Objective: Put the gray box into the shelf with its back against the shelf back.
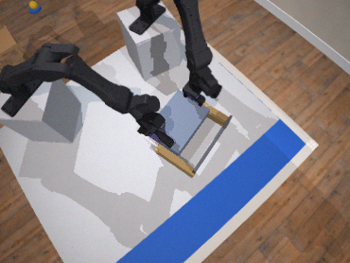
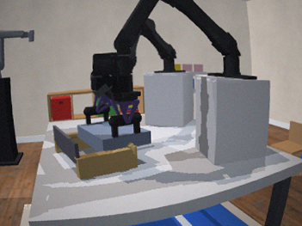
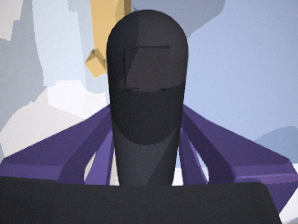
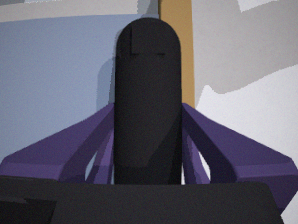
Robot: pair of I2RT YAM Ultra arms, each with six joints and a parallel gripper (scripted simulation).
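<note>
Right now the gray box is 12 cm to the right of my left hand, 5 cm below it and 3 cm ahead of it.
My right hand is 12 cm to the right of the gray box, 5 cm above it and 4 cm past it.
</note>
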